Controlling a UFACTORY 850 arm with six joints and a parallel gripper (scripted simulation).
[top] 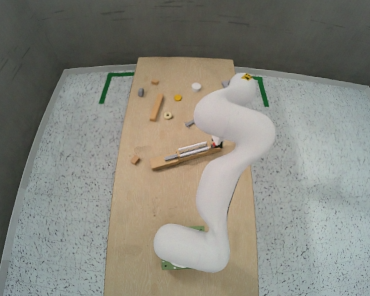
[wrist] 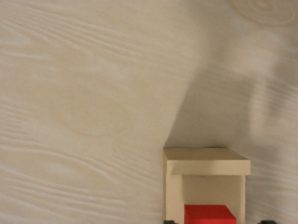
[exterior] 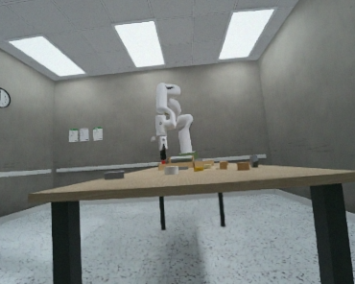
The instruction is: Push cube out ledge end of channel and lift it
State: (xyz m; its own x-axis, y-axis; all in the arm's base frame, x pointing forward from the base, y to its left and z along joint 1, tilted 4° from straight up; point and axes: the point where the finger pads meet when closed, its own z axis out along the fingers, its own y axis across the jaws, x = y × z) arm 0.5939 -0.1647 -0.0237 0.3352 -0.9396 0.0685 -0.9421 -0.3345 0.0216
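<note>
Now: hand 40 mm above the red piece. Also, from my hand: wooden channel: 130 mm to the left, 50 mm behind, 40 mm below; then long grey bar: 80 mm to the left, 40 mm below, 30 mm behind; then grey rod: 220 mm to the left, 80 mm behind, 40 mm below.
</note>
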